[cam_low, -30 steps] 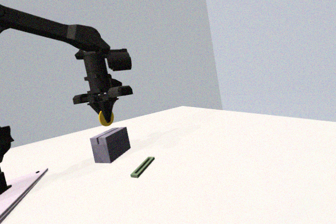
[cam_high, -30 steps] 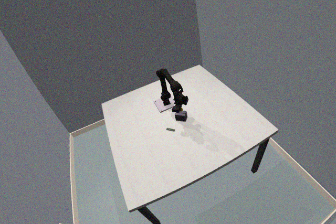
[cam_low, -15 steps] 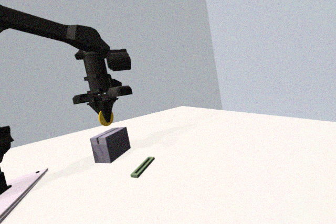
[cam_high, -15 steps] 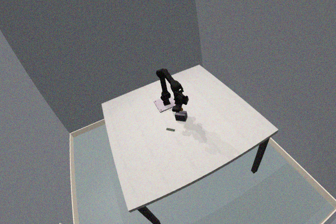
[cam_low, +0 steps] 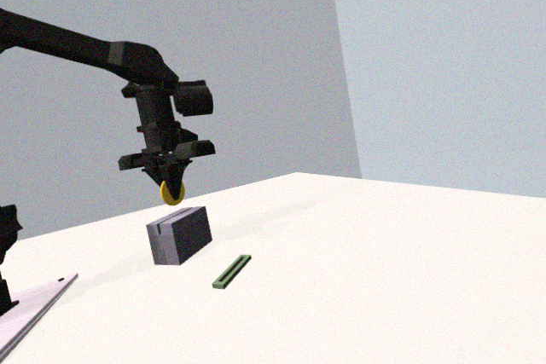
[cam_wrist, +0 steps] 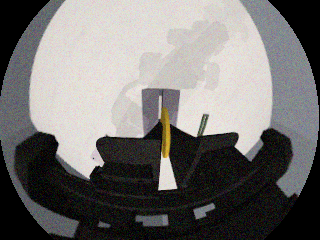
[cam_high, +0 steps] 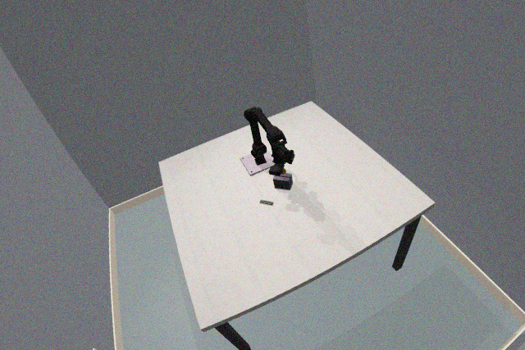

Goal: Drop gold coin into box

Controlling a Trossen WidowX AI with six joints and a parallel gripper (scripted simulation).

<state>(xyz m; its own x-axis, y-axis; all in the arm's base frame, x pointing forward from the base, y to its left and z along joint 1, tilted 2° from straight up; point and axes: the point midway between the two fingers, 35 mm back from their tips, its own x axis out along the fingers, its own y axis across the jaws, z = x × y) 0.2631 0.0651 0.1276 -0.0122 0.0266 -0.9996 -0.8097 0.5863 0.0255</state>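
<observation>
Right now the coin is 20 mm above my gripper tip.
</observation>
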